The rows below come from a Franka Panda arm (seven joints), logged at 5 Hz.
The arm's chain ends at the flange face. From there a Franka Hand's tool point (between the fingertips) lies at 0.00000 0.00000 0.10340 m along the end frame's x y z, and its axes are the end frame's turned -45 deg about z.
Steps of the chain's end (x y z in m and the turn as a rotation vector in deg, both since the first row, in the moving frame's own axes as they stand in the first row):
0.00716 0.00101 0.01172 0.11 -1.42 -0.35
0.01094 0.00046 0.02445 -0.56 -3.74 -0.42
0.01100 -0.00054 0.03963 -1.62 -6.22 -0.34
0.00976 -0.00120 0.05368 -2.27 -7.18 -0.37
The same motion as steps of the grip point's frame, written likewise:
0.00267 0.00383 0.01169 1.08 -0.93 -0.35
0.00191 0.00403 0.02422 2.25 -3.04 -0.42
-0.00184 0.00157 0.03898 3.25 -5.54 -0.34
-0.00429 -0.00016 0.05279 3.47 -6.68 -0.37

